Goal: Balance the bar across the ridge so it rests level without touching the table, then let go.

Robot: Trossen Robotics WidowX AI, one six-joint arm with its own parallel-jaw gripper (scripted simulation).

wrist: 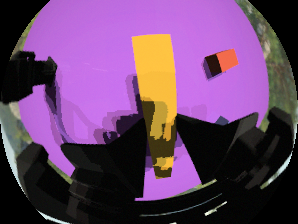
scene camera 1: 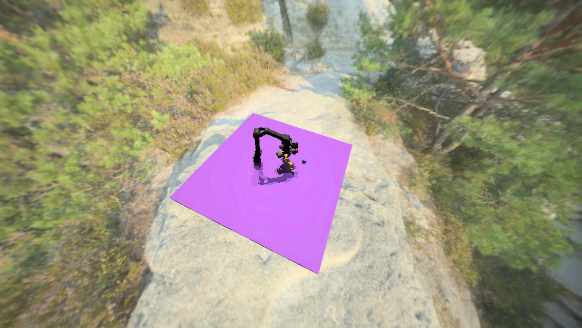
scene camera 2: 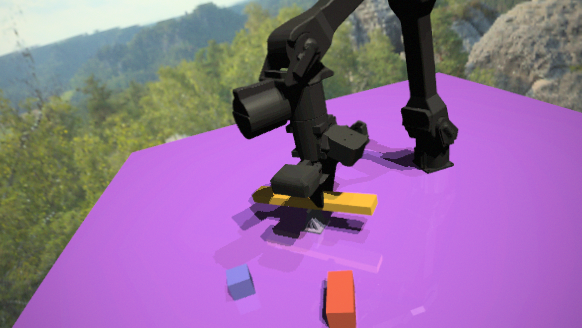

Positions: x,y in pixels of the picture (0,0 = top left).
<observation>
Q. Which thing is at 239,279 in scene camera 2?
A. A blue cube.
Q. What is my gripper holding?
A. A yellow bar.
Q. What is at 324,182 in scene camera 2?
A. My gripper.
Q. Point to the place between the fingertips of my gripper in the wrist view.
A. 159,119
</observation>
